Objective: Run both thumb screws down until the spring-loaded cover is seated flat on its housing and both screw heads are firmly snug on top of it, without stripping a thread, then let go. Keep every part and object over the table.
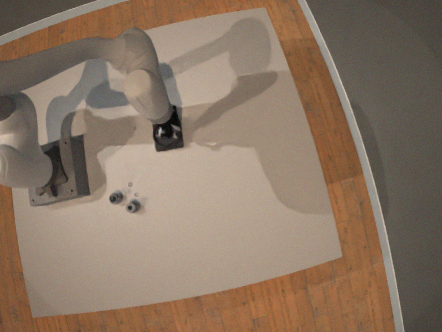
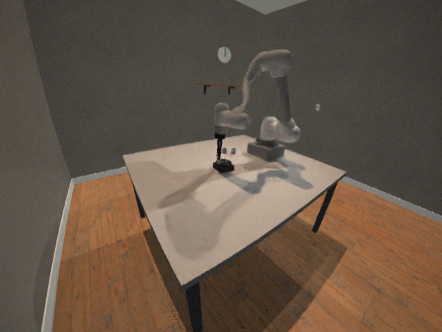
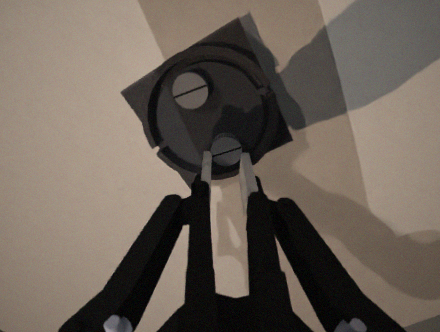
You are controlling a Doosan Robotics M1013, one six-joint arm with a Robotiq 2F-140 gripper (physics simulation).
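Frame: origin at the arm's base, x ahead, y left, z up, level; metres.
Where they show: gripper, fingertip midpoint: (image 1: 176, 133) (image 2: 218, 162) (image 3: 225, 164); arm's base, link origin: (image 1: 48, 171) (image 2: 267, 144).
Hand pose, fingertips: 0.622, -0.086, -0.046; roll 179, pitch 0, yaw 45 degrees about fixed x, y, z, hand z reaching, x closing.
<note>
Things, the pixels of their top centre, and the offset from my fingertips, as dx, dy, dz. Level surfaces: height alone.
- dark square housing, top centre: (image 3: 209, 121) (image 1: 166, 133) (image 2: 223, 162) -0.042, +0.018, -0.002
- table, surface height: dz -0.058
- dark round cover, top centre: (image 3: 209, 119) (image 1: 166, 133) -0.042, +0.018, -0.008
- slotted grey thumb screw, top centre: (image 3: 190, 91) -0.073, +0.026, +0.004
The dark square housing (image 1: 175, 146) (image 2: 225, 169) (image 3: 236, 31) stands on the table (image 1: 225, 250) (image 2: 280, 200). The dark round cover (image 3: 175, 131) lies inside its raised ring; whether it is flat cannot be told from above. One slotted grey thumb screw (image 3: 190, 90) stands on the cover, clear of the fingers. My gripper (image 2: 219, 159) (image 3: 225, 164) points down and is shut on the other thumb screw (image 3: 227, 146), near the cover's edge, with one pale fingertip on each side of its head. The screws' threads and any gap under the heads are hidden.
Two small grey-blue round parts (image 1: 116, 197) (image 1: 132, 206) stand between the housing and the robot's base (image 1: 80, 165) (image 2: 265, 150). Two tiny rings (image 1: 130, 184) (image 1: 136, 194) lie beside them. The arm's shadows fall across the table around the housing.
</note>
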